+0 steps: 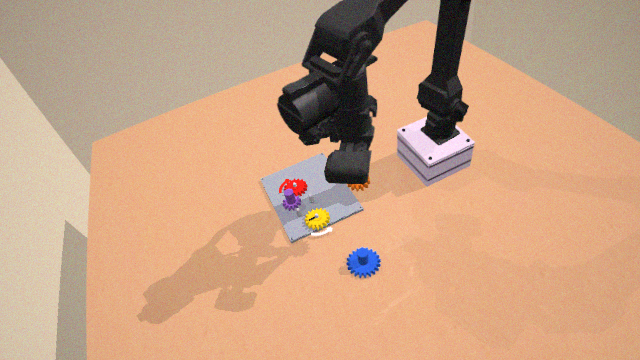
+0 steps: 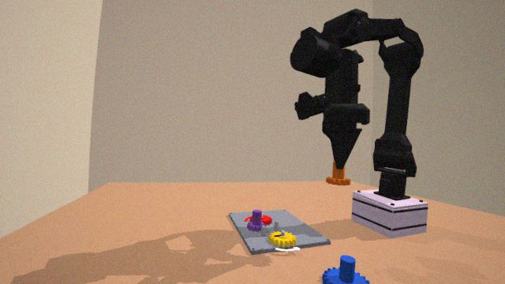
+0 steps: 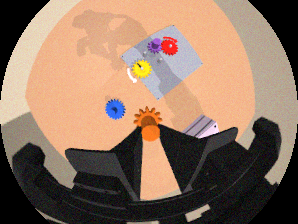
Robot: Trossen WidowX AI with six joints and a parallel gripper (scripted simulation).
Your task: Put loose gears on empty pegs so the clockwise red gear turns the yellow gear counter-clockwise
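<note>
The purple gear lies 14 cm to the right of my gripper tip, 14 cm below it and 10 cm ahead of it. From my gripper tip the other things lie so: yellow gear (14 cm below, 7 cm ahead, 6 cm to the right); orange gear (1 cm below); blue gear (14 cm below, 7 cm to the left, 5 cm ahead).
</note>
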